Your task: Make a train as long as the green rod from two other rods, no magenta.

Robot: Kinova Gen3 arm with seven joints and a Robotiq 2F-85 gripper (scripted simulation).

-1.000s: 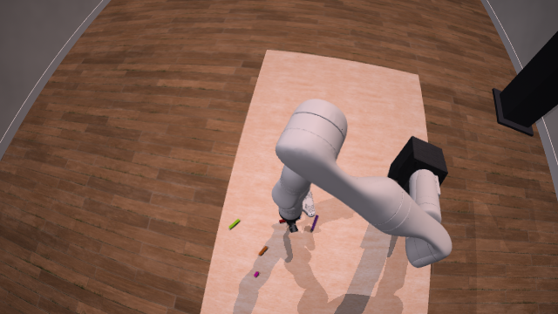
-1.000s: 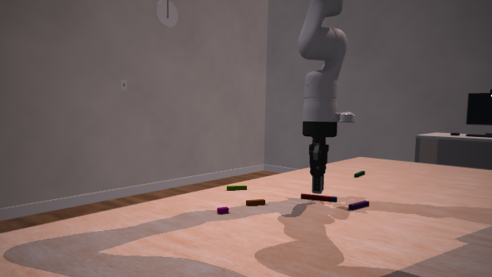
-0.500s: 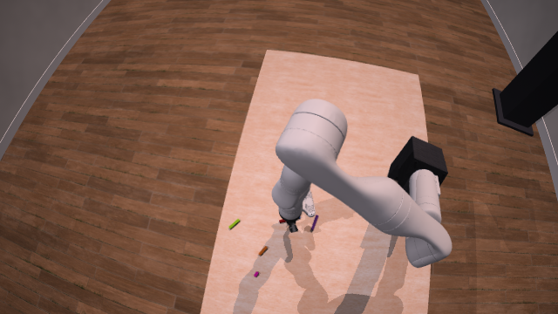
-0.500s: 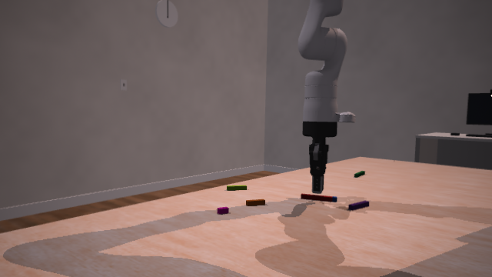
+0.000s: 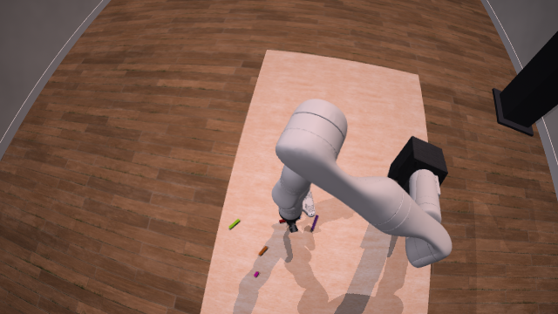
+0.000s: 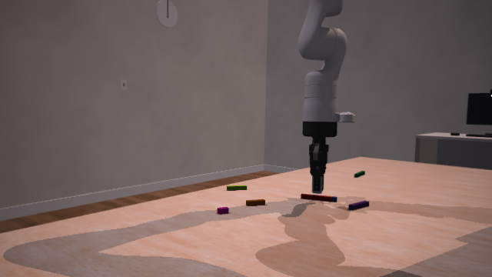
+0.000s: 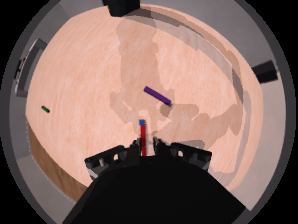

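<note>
The red rod is 30 mm below my hand and 10 mm ahead of it. Round my hand: orange rod: 140 mm to the left, 60 mm ahead, 30 mm below; then blue rod: 30 mm to the right, 30 mm below, 30 mm behind; then purple rod: 90 mm behind, 30 mm below, 20 mm to the right.
</note>
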